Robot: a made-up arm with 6 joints.
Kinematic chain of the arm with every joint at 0, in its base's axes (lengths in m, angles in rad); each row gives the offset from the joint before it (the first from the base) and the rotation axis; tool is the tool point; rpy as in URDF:
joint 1: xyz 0 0 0.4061 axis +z
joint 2: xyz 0 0 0 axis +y
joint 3: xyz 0.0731 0 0.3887 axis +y
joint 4: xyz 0.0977 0 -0.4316 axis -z
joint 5: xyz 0 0 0 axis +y
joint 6: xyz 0.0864 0 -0.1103 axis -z
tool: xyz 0 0 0 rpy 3.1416 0 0
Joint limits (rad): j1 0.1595..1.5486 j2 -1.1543..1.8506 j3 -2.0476..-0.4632 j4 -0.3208..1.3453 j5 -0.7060..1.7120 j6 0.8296..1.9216
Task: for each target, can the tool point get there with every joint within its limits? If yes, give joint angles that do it. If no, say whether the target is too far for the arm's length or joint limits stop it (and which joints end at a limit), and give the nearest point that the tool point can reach.
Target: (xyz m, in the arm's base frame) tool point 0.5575 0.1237 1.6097
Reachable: no: too far | nearest point 0.3890 0.0863 1.2459 | short by 0.403 m
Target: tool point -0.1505 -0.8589 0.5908
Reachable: no: joint limits stop it (at a limit: joint 2, joint 3, joint 5) | nearest point -0.1015 -0.5793 1.0747 | short by 0.561 m
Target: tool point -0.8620 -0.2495 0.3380
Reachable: no: joint limits stop it (at a limit: joint 2, joint 3) | nearest point -0.1786 -0.0517 0.0984 | short by 0.751 m
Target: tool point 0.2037 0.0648 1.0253
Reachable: yes | joints 0.5206 -0.8525 -0.9304 0.3947 -0.3274 1.4299
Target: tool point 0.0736 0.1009 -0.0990
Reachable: yes | joints 0.8052 1.3883 -0.7697 0.5590 0.8937 1.1796
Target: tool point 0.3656 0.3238 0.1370
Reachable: yes | joints 0.7255 0.6253 -0.8312 -0.0293 0.7441 1.8243
